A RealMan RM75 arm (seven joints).
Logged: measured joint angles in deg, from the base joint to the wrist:
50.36, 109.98, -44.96, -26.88, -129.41, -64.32, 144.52
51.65, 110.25, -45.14, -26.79, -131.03, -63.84, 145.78
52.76, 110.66, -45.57, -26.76, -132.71, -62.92, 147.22
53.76, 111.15, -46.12, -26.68, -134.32, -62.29, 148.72
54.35, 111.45, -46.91, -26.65, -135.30, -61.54, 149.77
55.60, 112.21, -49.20, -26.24, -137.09, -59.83, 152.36
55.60, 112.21, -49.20, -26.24, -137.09, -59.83, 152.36
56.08, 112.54, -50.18, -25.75, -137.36, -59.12, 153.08
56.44, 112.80, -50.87, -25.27, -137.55, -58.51, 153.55
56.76, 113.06, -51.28, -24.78, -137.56, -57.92, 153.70
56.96, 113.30, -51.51, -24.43, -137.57, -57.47, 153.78
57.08, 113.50, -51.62, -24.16, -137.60, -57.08, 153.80
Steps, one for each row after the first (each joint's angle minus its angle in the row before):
1.29, 0.27, -0.18, 0.09, -1.62, 0.48, 1.26
1.11, 0.41, -0.43, 0.03, -1.68, 0.92, 1.44
1.00, 0.49, -0.55, 0.08, -1.61, 0.63, 1.50
0.59, 0.30, -0.79, 0.03, -0.98, 0.75, 1.05
1.25, 0.76, -2.29, 0.41, -1.79, 1.71, 2.59
0.00, 0.00, 0.00, 0.00, 0.00, 0.00, 0.00
0.48, 0.33, -0.98, 0.49, -0.27, 0.71, 0.72
0.36, 0.26, -0.69, 0.48, -0.19, 0.61, 0.47
0.32, 0.26, -0.41, 0.49, -0.01, 0.59, 0.15
0.20, 0.24, -0.23, 0.35, -0.01, 0.45, 0.08
0.12, 0.20, -0.11, 0.27, -0.03, 0.39, 0.02

